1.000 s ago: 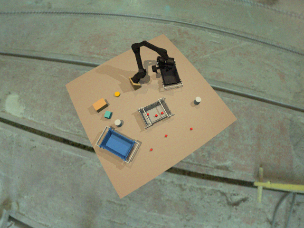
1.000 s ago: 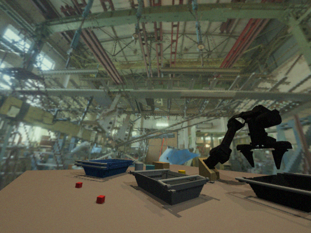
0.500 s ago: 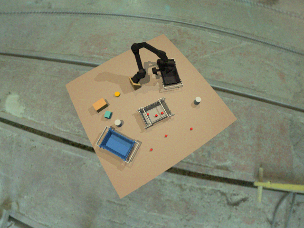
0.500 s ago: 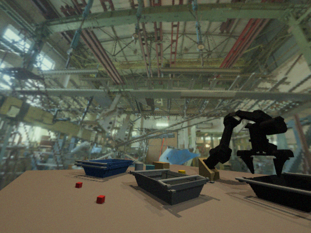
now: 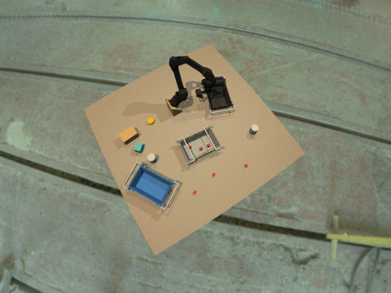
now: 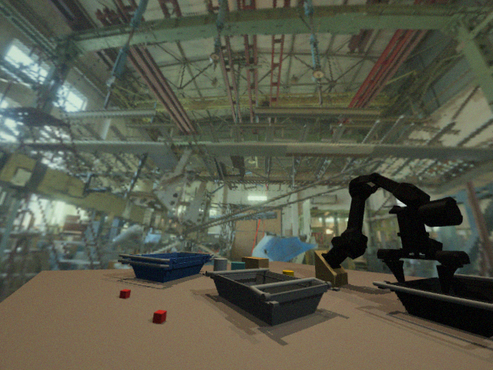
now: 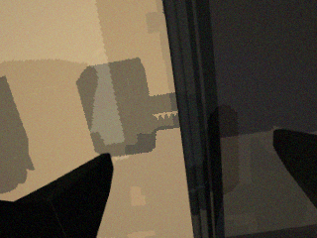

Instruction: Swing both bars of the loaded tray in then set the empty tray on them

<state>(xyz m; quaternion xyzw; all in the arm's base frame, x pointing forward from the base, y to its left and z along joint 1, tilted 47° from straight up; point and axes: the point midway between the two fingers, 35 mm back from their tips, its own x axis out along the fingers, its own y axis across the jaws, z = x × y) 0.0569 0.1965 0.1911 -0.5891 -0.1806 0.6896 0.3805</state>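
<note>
Right now my gripper tip is 20 mm short of the black tray, 80 mm to the right of it and 10 mm below it. Round my gripper tip: teal cube (100 mm ahead, 650 mm to the right, 10 mm below); orange box (20 mm behind, 670 mm to the right); yellow disc (50 mm behind, 480 mm to the right, 20 mm below).
</note>
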